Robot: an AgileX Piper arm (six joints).
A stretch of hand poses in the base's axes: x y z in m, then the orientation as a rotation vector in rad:
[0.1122, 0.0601, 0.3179, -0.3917, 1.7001, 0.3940]
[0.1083, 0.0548, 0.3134, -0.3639, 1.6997, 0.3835]
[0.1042, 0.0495, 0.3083, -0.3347, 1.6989, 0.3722]
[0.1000, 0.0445, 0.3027, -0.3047, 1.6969, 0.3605]
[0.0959, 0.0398, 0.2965, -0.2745, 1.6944, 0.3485]
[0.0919, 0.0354, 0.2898, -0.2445, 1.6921, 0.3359]
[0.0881, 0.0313, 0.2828, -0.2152, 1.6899, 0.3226]
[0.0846, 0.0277, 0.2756, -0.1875, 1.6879, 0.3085]
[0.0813, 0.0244, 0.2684, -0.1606, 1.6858, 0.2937]
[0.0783, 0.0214, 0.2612, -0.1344, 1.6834, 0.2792]
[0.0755, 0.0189, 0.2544, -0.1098, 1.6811, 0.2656]
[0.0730, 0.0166, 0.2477, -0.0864, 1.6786, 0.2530]
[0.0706, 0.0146, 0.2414, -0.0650, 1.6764, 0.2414]
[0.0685, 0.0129, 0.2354, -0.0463, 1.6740, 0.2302]
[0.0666, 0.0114, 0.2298, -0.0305, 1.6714, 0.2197]
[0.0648, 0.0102, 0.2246, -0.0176, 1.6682, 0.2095]
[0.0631, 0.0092, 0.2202, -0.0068, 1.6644, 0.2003]
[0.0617, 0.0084, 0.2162, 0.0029, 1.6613, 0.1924]
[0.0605, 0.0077, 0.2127, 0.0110, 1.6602, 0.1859]
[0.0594, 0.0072, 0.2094, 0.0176, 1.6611, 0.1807]
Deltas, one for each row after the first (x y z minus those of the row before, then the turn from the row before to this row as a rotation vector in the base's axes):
[-0.0039, -0.0053, -0.0045, 0.0093, -0.0013, -0.0245]
[-0.0041, -0.0053, -0.0051, 0.0097, -0.0016, -0.0259]
[-0.0042, -0.0050, -0.0056, 0.0101, -0.0025, -0.0267]
[-0.0041, -0.0047, -0.0062, 0.0101, -0.0028, -0.0270]
[-0.0040, -0.0044, -0.0067, 0.0096, -0.0025, -0.0272]
[-0.0038, -0.0041, -0.0070, 0.0087, -0.0023, -0.0272]
[-0.0035, -0.0036, -0.0072, 0.0072, -0.0021, -0.0266]
[-0.0033, -0.0033, -0.0072, 0.0063, -0.0021, -0.0265]
[-0.0030, -0.0030, -0.0072, 0.0061, -0.0022, -0.0259]
[-0.0028, -0.0025, -0.0068, 0.0058, -0.0019, -0.0243]
[-0.0025, -0.0023, -0.0067, 0.0058, -0.0019, -0.0229]
[-0.0024, -0.0020, -0.0063, 0.0052, -0.0015, -0.0210]
[-0.0021, -0.0017, -0.0060, 0.0039, -0.0018, -0.0190]
[-0.0019, -0.0015, -0.0056, 0.0027, -0.0021, -0.0167]
[-0.0018, -0.0012, -0.0052, 0.0012, -0.0028, -0.0147]
[-0.0017, -0.0010, -0.0044, 0.0007, -0.0034, -0.0128]
[-0.0014, -0.0008, -0.0040, 0.0008, -0.0027, -0.0112]
[-0.0012, -0.0007, -0.0035, 0.0006, -0.0008, -0.0093]
[-0.0011, -0.0005, -0.0033, 0.0005, 0.0012, -0.0074]

